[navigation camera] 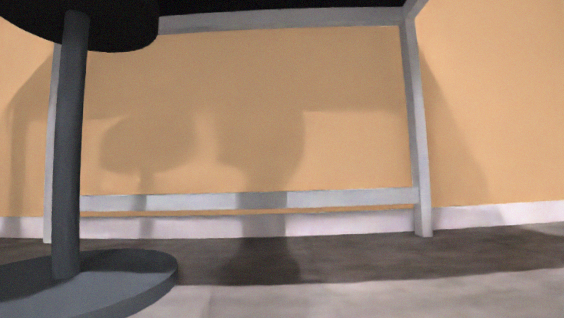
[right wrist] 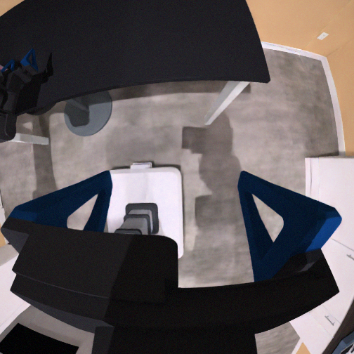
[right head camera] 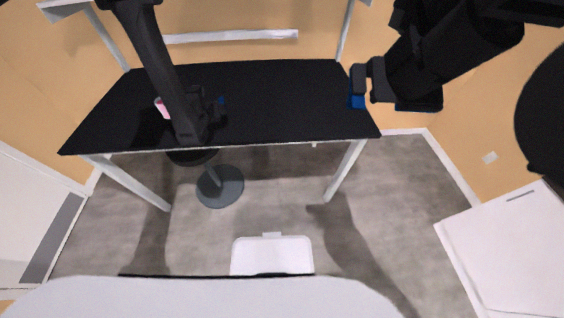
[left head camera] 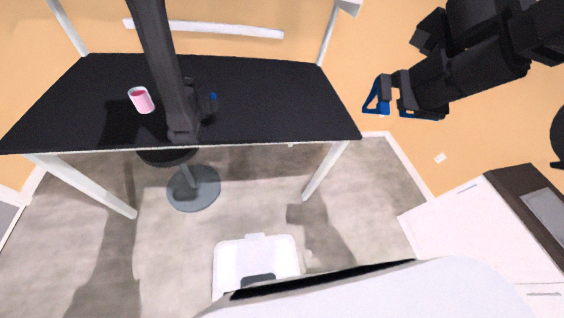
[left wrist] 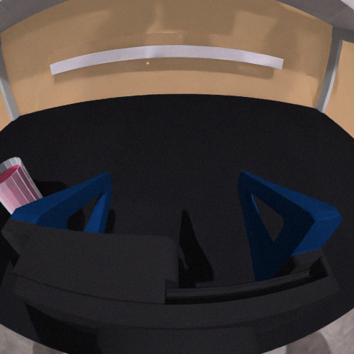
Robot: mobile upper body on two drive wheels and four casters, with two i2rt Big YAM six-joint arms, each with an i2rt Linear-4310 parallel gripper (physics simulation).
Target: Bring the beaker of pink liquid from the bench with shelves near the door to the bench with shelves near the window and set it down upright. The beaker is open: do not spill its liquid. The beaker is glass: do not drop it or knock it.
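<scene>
The glass beaker of pink liquid [left head camera: 142, 101] [right head camera: 163, 108] [left wrist: 19, 185] stands upright on the black-topped bench [left head camera: 280, 100] [right head camera: 300, 100] [left wrist: 175, 130] [right wrist: 150, 40]. The left arm covers part of it in the right head camera; the left view edge and a finger cut it off in the left wrist view. My left gripper [left head camera: 201, 90] [right head camera: 210, 95] [left wrist: 174, 178] [right wrist: 22, 54] is open and empty over the bench, with the beaker outside its fingers, to the left. My right gripper [left head camera: 394, 107] [right head camera: 376, 102] [right wrist: 174, 177] is open and empty, beyond the bench's right end in the left head camera.
A shelf post [left head camera: 327, 37] [right head camera: 345, 30] rises at the bench's back right, another at the back left. A round stool [left head camera: 202, 200] [right head camera: 220, 197] [right wrist: 97, 122] [navigation camera: 70, 150] stands at the bench's front edge, its seat partly underneath. A white cabinet [left head camera: 460, 225] [right head camera: 500, 235] stands at the right.
</scene>
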